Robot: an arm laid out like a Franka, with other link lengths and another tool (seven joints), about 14 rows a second.
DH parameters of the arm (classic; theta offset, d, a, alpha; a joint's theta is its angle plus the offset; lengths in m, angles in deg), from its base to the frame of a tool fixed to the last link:
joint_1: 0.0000 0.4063 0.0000 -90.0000
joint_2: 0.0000 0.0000 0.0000 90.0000
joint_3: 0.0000 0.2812 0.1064 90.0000
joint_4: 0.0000 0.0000 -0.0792 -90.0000
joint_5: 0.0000 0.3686 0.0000 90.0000
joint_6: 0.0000 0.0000 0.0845 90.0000
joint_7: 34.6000 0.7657 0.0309 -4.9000
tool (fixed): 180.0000 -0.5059 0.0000 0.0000
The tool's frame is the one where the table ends.
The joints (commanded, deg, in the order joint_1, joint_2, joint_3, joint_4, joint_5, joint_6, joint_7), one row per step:
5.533, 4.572, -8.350, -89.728, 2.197, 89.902, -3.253
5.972, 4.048, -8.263, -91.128, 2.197, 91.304, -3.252
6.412, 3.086, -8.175, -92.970, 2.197, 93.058, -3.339
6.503, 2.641, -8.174, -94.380, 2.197, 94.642, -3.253
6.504, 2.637, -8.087, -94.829, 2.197, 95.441, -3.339
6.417, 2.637, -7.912, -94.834, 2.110, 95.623, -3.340
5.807, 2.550, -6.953, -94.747, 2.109, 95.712, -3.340
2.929, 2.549, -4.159, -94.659, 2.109, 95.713, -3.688
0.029, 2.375, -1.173, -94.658, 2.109, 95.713, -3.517
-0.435, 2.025, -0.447, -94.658, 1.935, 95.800, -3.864
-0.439, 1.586, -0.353, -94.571, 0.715, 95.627, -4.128
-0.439, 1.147, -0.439, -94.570, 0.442, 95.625, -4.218
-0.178, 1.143, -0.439, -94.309, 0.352, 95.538, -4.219
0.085, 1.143, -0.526, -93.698, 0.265, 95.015, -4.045
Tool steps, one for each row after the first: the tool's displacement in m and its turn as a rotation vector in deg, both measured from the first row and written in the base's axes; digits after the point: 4 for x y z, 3 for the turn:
0.0007, 0.0053, -0.0035, 0.054, -0.522, 0.471
0.0008, 0.0107, -0.0055, 0.164, -1.392, 1.018
0.0022, 0.0113, -0.0095, 0.192, -2.005, 0.966
0.0040, 0.0121, -0.0117, 0.186, -2.360, 1.112
0.0048, 0.0127, -0.0114, 0.102, -2.533, 1.208
0.0054, 0.0164, -0.0095, 0.154, -2.791, 1.553
0.0057, 0.0156, -0.0088, 0.290, -2.884, 1.812
0.0056, 0.0163, -0.0069, 0.414, -3.052, 1.721
0.0054, 0.0186, -0.0030, 0.283, -3.493, 2.353
0.0043, 0.0146, 0.0016, -0.917, -3.809, 2.884
0.0038, 0.0126, 0.0062, -1.203, -4.237, 2.922
0.0044, 0.0150, 0.0083, -1.289, -4.414, 3.195
0.0043, 0.0164, 0.0125, -1.379, -4.498, 3.210

